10 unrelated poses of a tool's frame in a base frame.
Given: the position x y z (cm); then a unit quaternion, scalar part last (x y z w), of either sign.
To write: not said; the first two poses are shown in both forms.
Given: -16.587 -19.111 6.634 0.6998 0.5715 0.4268 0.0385
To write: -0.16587 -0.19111 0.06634 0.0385 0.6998 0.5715 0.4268
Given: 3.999 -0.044 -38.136 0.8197 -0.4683 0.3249 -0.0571
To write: 0.03999 -0.00044 -0.38136 0.0571 -0.8197 0.4683 -0.3249
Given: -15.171 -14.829 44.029 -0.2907 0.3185 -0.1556 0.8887
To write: -0.15171 -0.14829 0.44029 0.8887 -0.2907 0.3185 -0.1556
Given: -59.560 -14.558 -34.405 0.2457 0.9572 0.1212 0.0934
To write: -0.59560 -0.14558 -0.34405 0.0934 0.2457 0.9572 0.1212
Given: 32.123 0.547 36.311 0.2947 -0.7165 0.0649 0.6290
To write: 0.32123 0.00547 0.36311 0.6290 0.2947 -0.7165 0.0649
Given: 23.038 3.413 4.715 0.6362 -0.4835 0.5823 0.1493
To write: 0.23038 0.03413 0.04715 0.1493 0.6362 -0.4835 0.5823
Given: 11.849 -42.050 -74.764 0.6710 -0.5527 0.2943 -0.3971
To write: 0.11849 -0.42050 -0.74764 0.3971 -0.6710 0.5527 -0.2943
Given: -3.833 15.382 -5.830 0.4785 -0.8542 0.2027 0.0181
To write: -0.03833 0.15382 -0.05830 0.0181 0.4785 -0.8542 0.2027
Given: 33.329 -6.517 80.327 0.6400 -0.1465 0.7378 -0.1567
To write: 0.33329 -0.06517 0.80327 0.1567 -0.6400 0.1465 -0.7378
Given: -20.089 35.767 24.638 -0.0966 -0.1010 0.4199 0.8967
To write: -0.20089 0.35767 0.24638 0.8967 -0.0966 -0.1010 0.4199
